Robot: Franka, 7 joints.
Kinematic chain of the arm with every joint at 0, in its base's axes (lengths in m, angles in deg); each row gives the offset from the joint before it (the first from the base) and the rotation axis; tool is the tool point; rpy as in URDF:
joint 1: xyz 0 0 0.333 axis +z
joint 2: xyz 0 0 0 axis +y
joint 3: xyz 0 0 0.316 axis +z
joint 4: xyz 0.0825 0 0 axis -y
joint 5: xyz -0.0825 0 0.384 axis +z
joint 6: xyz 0 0 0 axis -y
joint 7: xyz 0.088 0 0 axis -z
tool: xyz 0 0 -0.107 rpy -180 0 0
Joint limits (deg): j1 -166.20..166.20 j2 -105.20..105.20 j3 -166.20..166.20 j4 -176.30..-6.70 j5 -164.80..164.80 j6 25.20..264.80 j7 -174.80..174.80
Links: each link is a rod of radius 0.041 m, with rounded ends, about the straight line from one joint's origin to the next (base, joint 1, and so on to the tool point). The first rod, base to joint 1, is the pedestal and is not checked.
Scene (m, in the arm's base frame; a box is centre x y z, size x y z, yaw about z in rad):
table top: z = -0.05
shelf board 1: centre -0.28 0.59 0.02 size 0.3 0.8 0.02 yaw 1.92
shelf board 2: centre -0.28 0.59 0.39 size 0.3 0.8 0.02 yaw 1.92
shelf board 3: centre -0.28 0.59 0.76 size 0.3 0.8 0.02 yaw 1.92
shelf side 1: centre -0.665 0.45 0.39 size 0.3 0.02 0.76 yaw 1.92
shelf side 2: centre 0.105 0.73 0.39 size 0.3 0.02 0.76 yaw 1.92
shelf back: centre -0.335 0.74 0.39 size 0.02 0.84 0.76 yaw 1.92
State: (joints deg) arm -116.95 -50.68 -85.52 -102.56 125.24 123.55 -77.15
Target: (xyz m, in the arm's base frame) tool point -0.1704 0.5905 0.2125
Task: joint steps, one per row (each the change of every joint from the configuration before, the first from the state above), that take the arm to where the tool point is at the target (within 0.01 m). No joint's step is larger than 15 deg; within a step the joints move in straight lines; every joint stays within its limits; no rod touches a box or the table.
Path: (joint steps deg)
1: -9.85 3.37 8.86 -14.75 -3.13 1.66 9.85
2: -9.85 3.37 8.85 -14.75 -3.13 1.66 9.85
3: -9.85 3.38 8.86 -14.74 -3.13 1.65 9.84
4: -9.85 3.37 8.86 -14.75 -3.13 1.66 9.85
5: -9.85 3.37 8.85 -14.75 -3.14 1.66 9.85
6: 7.50 -6.04 -12.22 7.10 -3.15 -1.69 -9.22
7: 7.50 -6.05 -12.22 7.09 -3.16 -1.70 -9.22
8: 7.51 -6.04 -12.23 7.10 -3.16 -1.69 -9.23
9: 7.50 -6.05 -12.22 7.09 -3.16 -1.69 -9.22
10: 7.50 -6.04 -12.22 7.10 -3.16 -1.69 -9.22
11: -2.37 1.41 -4.73 8.86 10.55 2.54 -1.04
12: -2.36 1.41 -4.73 8.86 10.54 2.54 -1.05
13: -2.37 1.41 -4.73 8.87 10.55 2.54 -1.04

